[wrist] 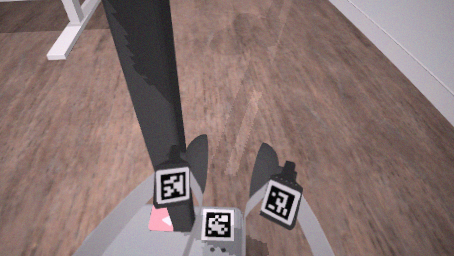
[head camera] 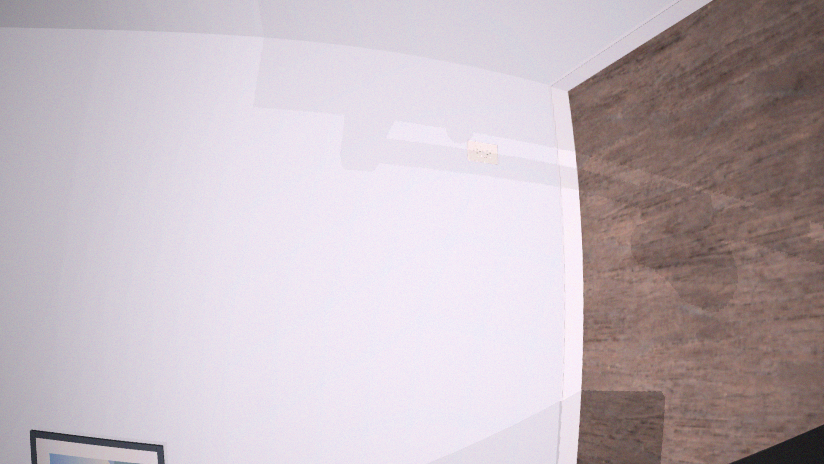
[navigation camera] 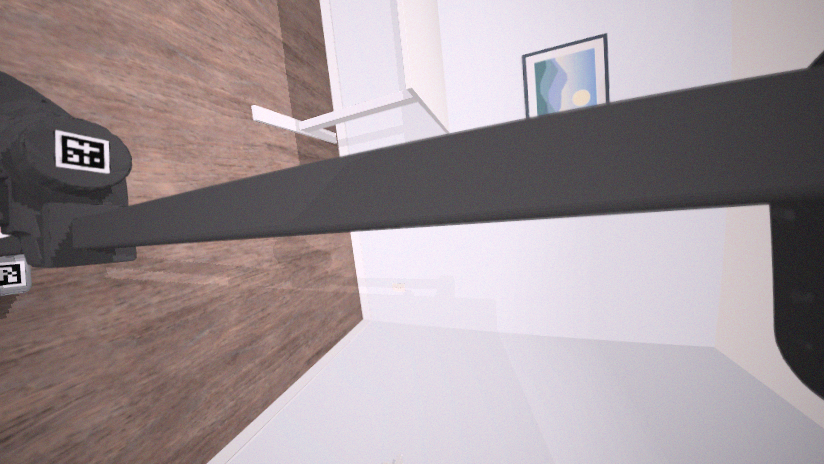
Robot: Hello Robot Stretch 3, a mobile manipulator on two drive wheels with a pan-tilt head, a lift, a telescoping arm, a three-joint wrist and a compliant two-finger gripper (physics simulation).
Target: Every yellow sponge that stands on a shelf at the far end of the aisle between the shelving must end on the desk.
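Frame: origin at the robot's base, x ahead, y left, z up, level; millimetres.
Seen in the pictures: gripper, fingertip midpoint: (wrist: 232, 158).
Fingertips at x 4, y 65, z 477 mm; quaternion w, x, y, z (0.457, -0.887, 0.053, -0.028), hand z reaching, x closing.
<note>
A point is followed by its place in that frame.
My gripper (wrist: 232, 158) {z 477, x 4, y 65 mm} is open in the wrist view, with brown floor showing between its two dark fingertips. In the navigation view the wrist is at the left edge, and the fingers are cut off there. A white desk-like table (navigation camera: 357, 110) {z 489, x -790, y 1201 mm} (wrist: 71, 37) {z 25, x -755, y 1051 mm} shows by its leg and foot, near the wall in the navigation view and at the top left of the wrist view. Its top surface cannot be seen. No yellow sponge and no shelving shows in the three views.
A long dark arm (navigation camera: 461, 167) {z 1231, x -71, y 117 mm} crosses the navigation view. White walls (head camera: 345, 259) {z 858, x 39, y 1773 mm} (navigation camera: 576, 276) {z 1701, x 311, y 1812 mm} meet the wood floor (head camera: 691, 172) {z 0, x 333, y 1179 mm} (navigation camera: 172, 345) {z 0, x 353, y 499 mm} (wrist: 325, 125) {z 0, x 376, y 556 mm} at a corner. A framed picture (head camera: 98, 449) {z 1651, x -589, y 1663 mm} (navigation camera: 567, 77) {z 1677, x -908, y 1618 mm} and an outlet (head camera: 482, 152) {z 402, x 421, y 1824 mm} (navigation camera: 398, 285) {z 401, x 402, y 1820 mm} are on the wall.
</note>
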